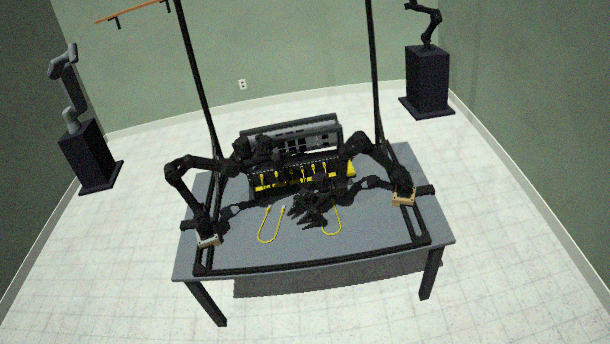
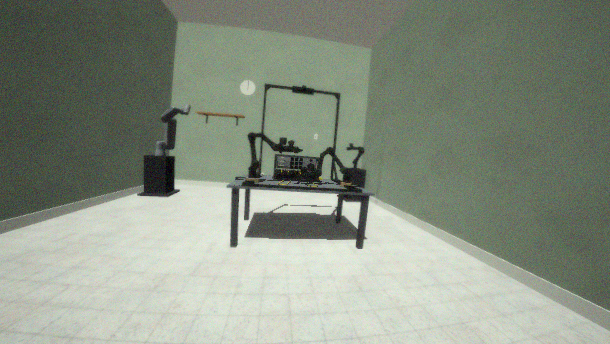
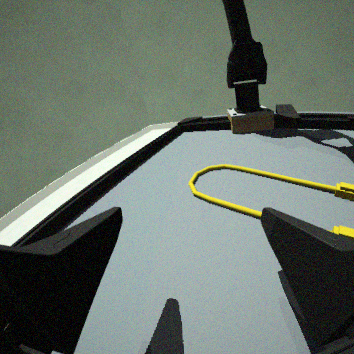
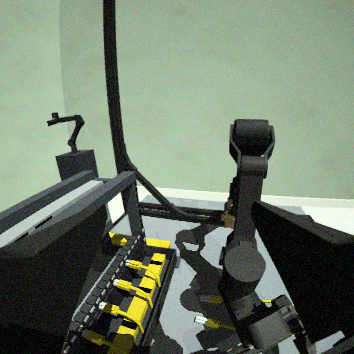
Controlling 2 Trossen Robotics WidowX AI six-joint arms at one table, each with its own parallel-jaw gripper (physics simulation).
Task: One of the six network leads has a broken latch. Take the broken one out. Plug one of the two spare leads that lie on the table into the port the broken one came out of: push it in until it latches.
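Places are measured from the left arm's base along level axes (x left, y up, z ahead), in metres.
Where they show: left gripper, fingertip midpoint: (image 1: 291,219) (image 2: 295,178) (image 3: 192,214); right gripper, fingertip midpoint: (image 1: 290,145) (image 2: 300,149) (image 4: 180,209); left arm's base, link origin: (image 1: 404,192) (image 2: 346,182); right arm's base, link origin: (image 1: 206,234) (image 2: 252,177) (image 3: 247,109).
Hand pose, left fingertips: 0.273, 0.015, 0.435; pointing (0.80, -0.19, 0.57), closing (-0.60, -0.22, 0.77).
Things, the pixels of their top centre, and the offset from my left fingertips, as dx, dy, dz. "pt": a spot on its surface instead.
- black patch panel, top centre: (image 4: 31,232) (image 1: 289,133) (image 2: 297,155) -0.323, +0.205, +0.107
- raised black rim, surface spot: (image 1: 324,261) pt +0.151, -0.037, -0.192
A black patch panel (image 1: 290,128) (image 4: 105,288) stands at the back middle of the table, with yellow leads (image 1: 302,169) (image 4: 138,266) plugged in a row along its front. Two spare yellow leads lie looped on the table: one to the left (image 1: 267,241) (image 3: 281,178), one to the right (image 1: 334,233). My left gripper (image 1: 305,211) (image 2: 310,169) (image 3: 192,214) is wide open and empty, low over the table between the spares; its one finger hides part of the left spare near a plug. My right gripper (image 1: 278,155) (image 2: 293,149) is wide open and empty, above the panel's left part.
A black gantry (image 1: 202,102) rises from the table's back, and a raised black rim (image 1: 324,261) runs round the top. Tan arm bases (image 1: 403,198) (image 1: 209,240) sit at both sides. Another arm on a black pedestal (image 1: 426,82) stands on the floor at the back right.
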